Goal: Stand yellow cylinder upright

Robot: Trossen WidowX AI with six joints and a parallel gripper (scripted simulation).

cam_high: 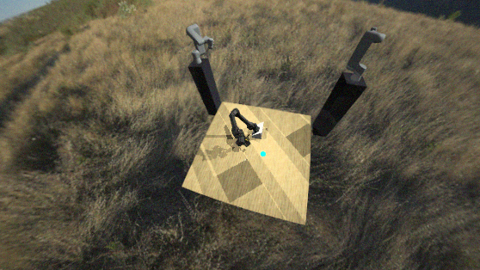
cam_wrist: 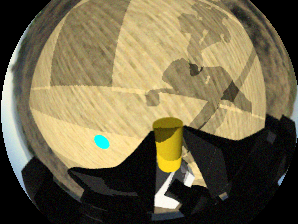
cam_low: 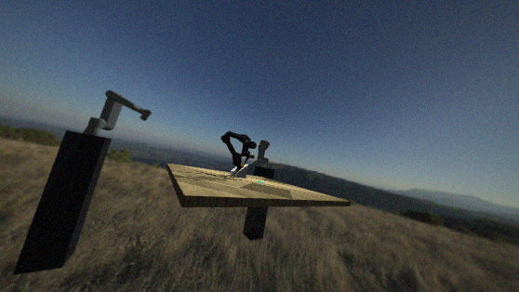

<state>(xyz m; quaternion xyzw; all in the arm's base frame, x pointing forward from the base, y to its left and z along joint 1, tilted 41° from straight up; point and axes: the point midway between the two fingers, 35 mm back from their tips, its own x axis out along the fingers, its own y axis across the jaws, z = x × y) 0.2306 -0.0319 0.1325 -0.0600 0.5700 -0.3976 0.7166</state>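
The yellow tall cylinder lies 2 cm behind my gripper tip and 1 cm to the left of it. The rest, counted from my gripper tip: cyan circle (1 cm ahead, 23 cm to the left, 13 cm below).
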